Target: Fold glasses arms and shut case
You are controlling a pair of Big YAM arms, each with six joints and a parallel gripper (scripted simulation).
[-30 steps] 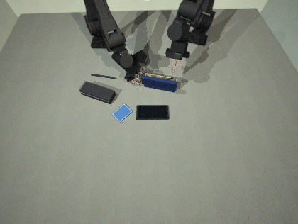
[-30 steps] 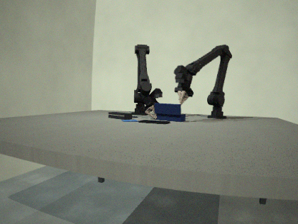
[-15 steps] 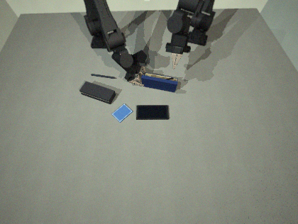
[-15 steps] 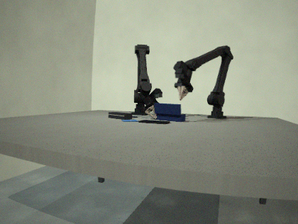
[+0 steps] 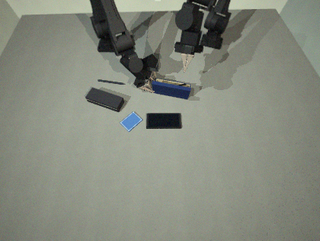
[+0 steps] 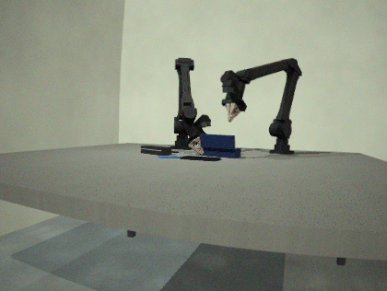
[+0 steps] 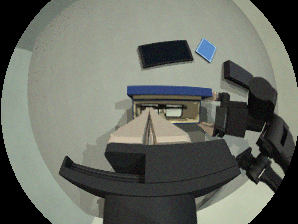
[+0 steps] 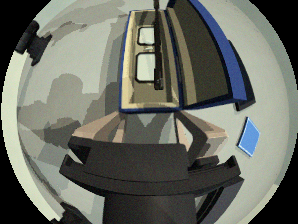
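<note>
The glasses case lies 120 mm below my left hand and 40 mm to the right of it. Round my left hand: black box 350 mm to the right, 150 mm below, 20 mm ahead.
</note>
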